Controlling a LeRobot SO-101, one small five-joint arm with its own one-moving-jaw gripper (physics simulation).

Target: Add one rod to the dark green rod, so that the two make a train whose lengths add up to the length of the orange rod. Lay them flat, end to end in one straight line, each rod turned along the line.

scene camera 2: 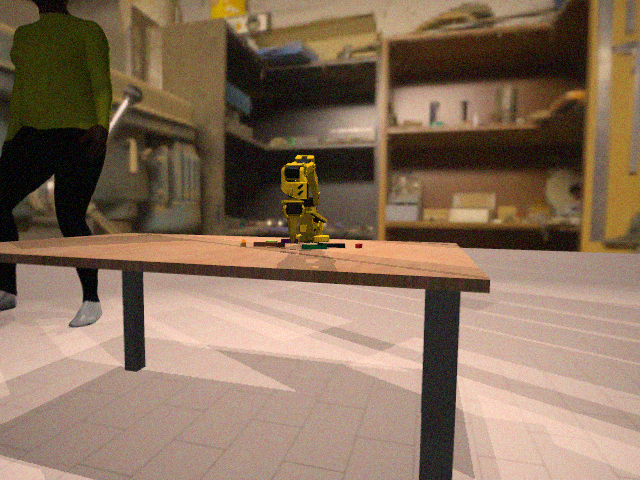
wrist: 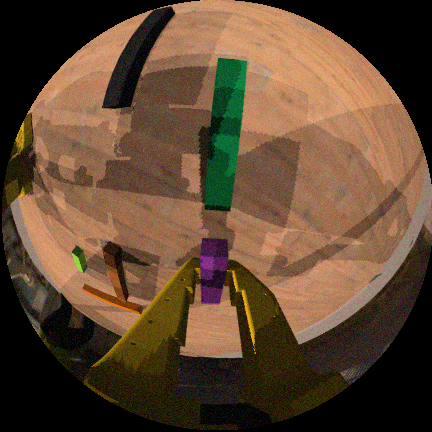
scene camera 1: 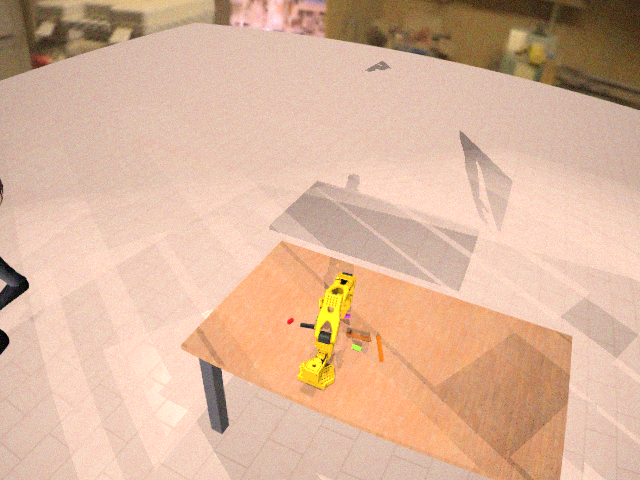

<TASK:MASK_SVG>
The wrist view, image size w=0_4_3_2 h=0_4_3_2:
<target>purple rod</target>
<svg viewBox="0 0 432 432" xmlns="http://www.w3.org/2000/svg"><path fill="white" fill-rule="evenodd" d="M202 237L200 248L201 303L219 304L228 261L227 239Z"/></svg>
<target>dark green rod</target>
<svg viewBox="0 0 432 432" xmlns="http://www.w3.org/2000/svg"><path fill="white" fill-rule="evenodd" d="M217 57L209 129L204 209L230 211L240 137L247 61Z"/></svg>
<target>brown rod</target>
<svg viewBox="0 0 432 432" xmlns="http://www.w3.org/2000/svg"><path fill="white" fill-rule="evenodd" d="M108 241L102 249L106 268L117 298L126 302L128 291L123 272L120 246Z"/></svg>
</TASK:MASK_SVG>
